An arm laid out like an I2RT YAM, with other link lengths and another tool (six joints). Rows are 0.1 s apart.
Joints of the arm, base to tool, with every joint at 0 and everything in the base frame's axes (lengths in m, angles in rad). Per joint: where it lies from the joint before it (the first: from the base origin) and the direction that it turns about. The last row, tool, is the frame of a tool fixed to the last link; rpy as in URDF.
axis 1: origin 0.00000 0.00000 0.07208 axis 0 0 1
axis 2: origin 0.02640 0.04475 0.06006 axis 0 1 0
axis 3: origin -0.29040 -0.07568 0.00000 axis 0 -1 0
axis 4: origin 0.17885 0.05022 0.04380 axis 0 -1 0
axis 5: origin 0.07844 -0.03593 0.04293 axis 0 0 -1
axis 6: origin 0.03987 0.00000 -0.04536 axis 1 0 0
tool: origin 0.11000 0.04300 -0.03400 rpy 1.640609 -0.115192 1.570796
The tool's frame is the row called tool.
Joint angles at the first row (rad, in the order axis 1, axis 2, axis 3, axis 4, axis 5, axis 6):
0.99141, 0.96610, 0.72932, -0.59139, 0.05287, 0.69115
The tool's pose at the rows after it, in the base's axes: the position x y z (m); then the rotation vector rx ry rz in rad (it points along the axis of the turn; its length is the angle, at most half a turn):
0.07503 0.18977 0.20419 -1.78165 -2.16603 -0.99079
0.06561 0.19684 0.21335 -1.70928 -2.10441 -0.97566
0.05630 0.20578 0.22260 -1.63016 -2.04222 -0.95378
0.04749 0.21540 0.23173 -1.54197 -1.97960 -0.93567
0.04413 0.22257 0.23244 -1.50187 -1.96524 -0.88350
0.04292 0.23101 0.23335 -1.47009 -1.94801 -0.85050
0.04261 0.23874 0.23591 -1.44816 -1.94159 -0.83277
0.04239 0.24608 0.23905 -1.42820 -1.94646 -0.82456
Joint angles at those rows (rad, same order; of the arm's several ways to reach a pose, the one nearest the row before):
0.96652, 0.97476, 0.72646, -0.58216, -0.05342, 0.69855
0.95745, 0.97546, 0.72854, -0.56228, -0.14829, 0.71878
0.95528, 0.98810, 0.72540, -0.52438, -0.24581, 0.74524
0.95567, 1.00639, 0.71015, -0.45997, -0.34633, 0.77387
0.95642, 1.05170, 0.71410, -0.43754, -0.40277, 0.77747
0.96271, 1.09571, 0.71476, -0.39982, -0.44276, 0.78846
0.97553, 1.13023, 0.72954, -0.38003, -0.45983, 0.79792
0.99285, 1.15932, 0.75263, -0.37167, -0.46316, 0.80185

